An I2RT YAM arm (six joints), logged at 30 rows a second.
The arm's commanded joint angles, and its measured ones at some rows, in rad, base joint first. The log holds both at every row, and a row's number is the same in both.
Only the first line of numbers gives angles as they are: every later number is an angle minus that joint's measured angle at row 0.
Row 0, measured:
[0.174, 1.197, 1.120, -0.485, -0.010, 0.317]
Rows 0 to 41, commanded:
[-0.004, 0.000, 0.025, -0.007, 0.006, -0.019]
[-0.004, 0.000, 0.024, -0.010, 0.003, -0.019]
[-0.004, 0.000, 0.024, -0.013, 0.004, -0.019]
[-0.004, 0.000, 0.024, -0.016, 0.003, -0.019]
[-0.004, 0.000, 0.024, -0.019, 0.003, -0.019]
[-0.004, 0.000, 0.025, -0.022, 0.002, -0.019]
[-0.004, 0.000, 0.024, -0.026, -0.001, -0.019]
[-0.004, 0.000, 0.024, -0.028, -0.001, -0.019]
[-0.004, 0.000, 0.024, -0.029, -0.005, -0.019]
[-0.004, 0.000, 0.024, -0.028, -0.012, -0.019]
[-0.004, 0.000, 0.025, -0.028, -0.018, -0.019]
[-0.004, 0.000, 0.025, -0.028, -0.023, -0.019]
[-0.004, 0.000, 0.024, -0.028, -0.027, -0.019]
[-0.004, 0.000, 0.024, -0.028, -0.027, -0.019]
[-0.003, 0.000, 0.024, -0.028, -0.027, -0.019]
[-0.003, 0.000, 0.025, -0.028, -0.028, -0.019]
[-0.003, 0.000, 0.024, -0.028, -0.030, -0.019]
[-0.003, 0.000, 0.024, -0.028, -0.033, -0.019]
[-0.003, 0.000, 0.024, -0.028, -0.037, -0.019]
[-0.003, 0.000, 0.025, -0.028, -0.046, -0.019]
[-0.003, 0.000, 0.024, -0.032, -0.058, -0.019]
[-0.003, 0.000, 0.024, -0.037, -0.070, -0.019]
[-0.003, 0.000, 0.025, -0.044, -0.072, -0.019]
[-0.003, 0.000, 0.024, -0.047, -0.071, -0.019]
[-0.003, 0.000, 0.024, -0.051, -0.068, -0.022]
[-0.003, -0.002, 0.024, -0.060, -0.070, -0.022]
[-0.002, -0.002, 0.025, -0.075, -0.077, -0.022]
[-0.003, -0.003, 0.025, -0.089, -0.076, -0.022]
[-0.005, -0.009, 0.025, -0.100, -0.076, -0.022]
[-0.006, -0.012, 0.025, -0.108, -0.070, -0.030]
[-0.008, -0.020, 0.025, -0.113, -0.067, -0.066]
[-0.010, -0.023, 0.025, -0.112, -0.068, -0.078]
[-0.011, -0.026, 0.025, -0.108, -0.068, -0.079]
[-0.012, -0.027, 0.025, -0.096, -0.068, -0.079]
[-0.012, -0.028, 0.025, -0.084, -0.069, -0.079]
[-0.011, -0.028, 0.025, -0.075, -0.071, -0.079]
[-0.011, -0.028, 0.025, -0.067, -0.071, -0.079]
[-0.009, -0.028, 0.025, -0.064, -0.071, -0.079]
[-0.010, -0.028, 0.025, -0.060, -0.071, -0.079]
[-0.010, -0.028, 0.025, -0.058, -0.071, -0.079]
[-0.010, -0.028, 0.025, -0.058, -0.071, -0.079]
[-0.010, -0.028, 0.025, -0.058, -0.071, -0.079]
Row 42, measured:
[-0.003, -0.009, 0.001, -0.063, -0.065, -0.060]
